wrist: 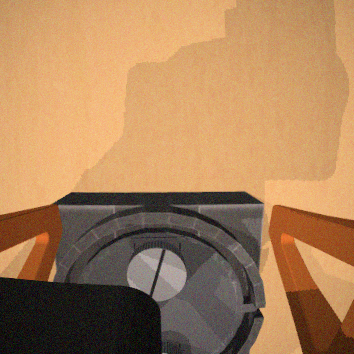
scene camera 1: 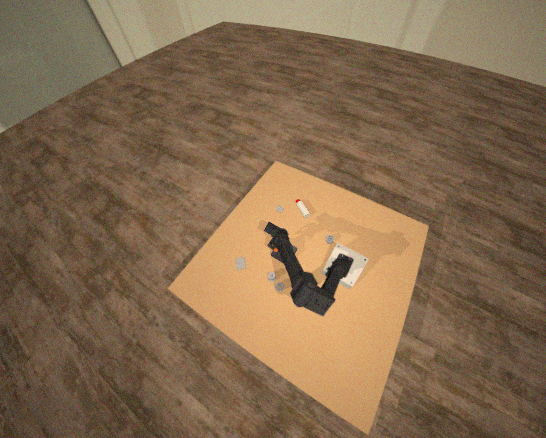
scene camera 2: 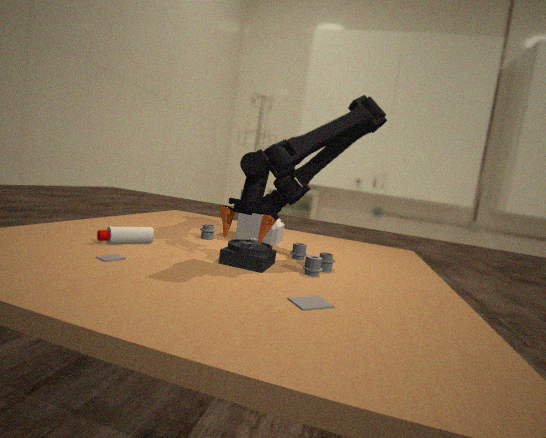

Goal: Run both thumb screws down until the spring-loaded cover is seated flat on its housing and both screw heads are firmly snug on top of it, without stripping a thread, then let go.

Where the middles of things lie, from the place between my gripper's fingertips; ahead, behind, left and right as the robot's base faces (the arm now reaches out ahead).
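Position of the white cylinder with red cap (scene camera 2: 113,235), measured from my hand: 350 mm to the right, 30 mm behind, 50 mm below.
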